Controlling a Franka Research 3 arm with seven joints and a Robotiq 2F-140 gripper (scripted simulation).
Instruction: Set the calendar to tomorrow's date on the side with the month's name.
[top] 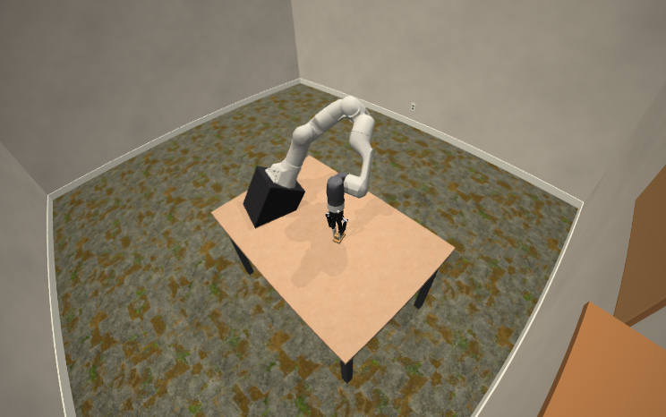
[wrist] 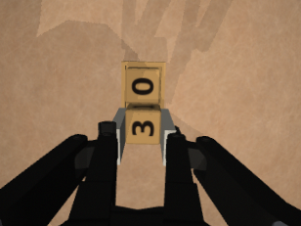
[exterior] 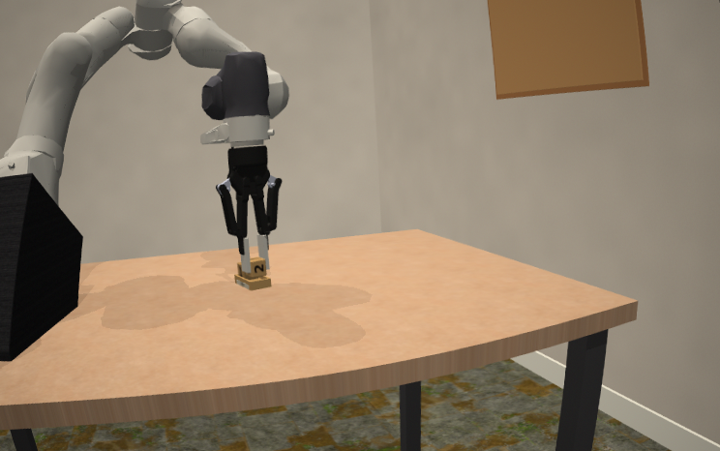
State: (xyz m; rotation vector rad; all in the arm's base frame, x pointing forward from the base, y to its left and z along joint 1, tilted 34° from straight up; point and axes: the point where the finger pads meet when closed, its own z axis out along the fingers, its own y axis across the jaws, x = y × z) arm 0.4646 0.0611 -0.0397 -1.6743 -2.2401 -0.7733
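The cube lies 40 mm below my hand, 30 mm to the left of it and 10 mm behind it. Also, from my hand: wooden calendar tray (60 mm below, 20 mm to the left, 10 mm behind).
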